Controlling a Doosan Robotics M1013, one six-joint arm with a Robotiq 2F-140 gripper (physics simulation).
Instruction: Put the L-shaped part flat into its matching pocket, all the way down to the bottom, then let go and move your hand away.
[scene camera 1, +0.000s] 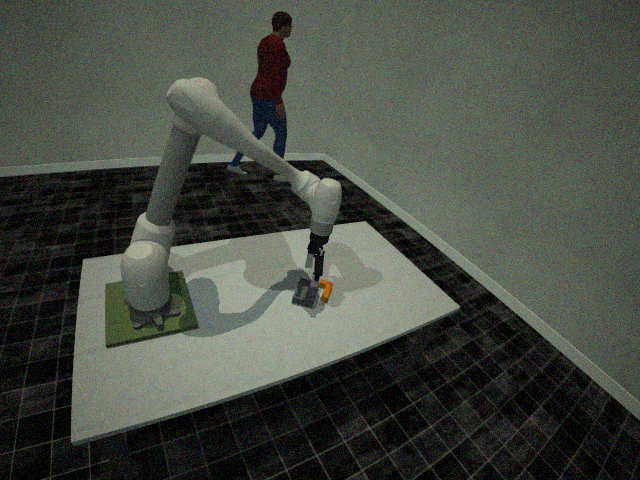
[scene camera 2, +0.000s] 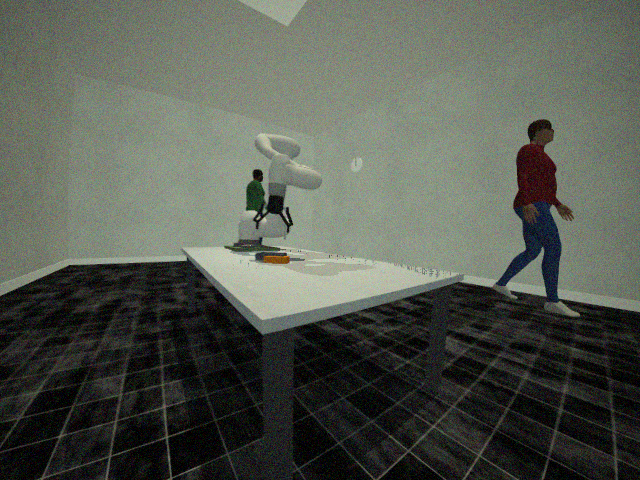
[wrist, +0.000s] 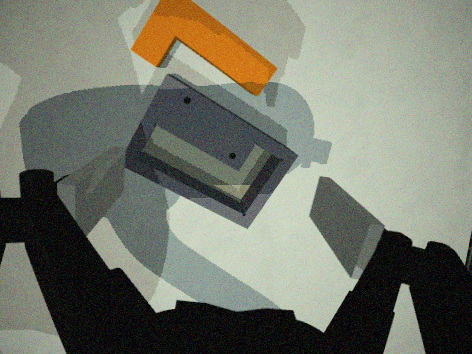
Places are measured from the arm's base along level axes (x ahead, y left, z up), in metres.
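Pixels of known places: gripper, fingertip midpoint: (scene camera 1: 311, 276) (scene camera 2: 271, 238) (wrist: 222, 183); arm's base, link origin: (scene camera 1: 151, 306) (scene camera 2: 248, 246).
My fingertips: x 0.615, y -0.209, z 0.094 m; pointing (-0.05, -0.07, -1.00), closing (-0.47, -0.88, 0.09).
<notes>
For each thing: its top centre in the pictures, then the offset to it from my fingertips. "*": a spot on its surface instead. Level surfaces: height alone.
- orange L-shaped part, top centre: (wrist: 206, 58) (scene camera 1: 324, 288) (scene camera 2: 276, 256) dx +0.079, dy -0.022, dz -0.083 m
- block, top centre: (wrist: 211, 159) (scene camera 1: 306, 289) (scene camera 2: 271, 253) dx -0.005, dy +0.004, dz -0.076 m
- L-shaped pocket, surface spot: (wrist: 195, 157) * dx -0.006, dy +0.020, dz -0.108 m
- white table, surface height: dz -0.113 m
The orange L-shaped part (scene camera 1: 326, 292) (scene camera 2: 276, 259) (wrist: 215, 45) lies flat on the table beside the dark grey block, on the side away from the robot's base. The block (scene camera 1: 308, 298) (wrist: 200, 120) has an L-shaped pocket (wrist: 195, 157), which is empty with its floor showing. In the wrist view the part lies beyond the block's upper edge, close to it. My gripper (scene camera 1: 313, 266) (scene camera 2: 272, 227) (wrist: 222, 183) is wide open and empty. It hangs above the block, with one finger on either side of it in the wrist view.
The white table (scene camera 1: 232, 372) (scene camera 2: 320, 297) bears the block and the arm's green base plate (scene camera 1: 114, 320). A person in a red top (scene camera 1: 271, 67) (scene camera 2: 536, 173) is beyond the table. A person in green (scene camera 2: 254, 195) stands behind the arm.
</notes>
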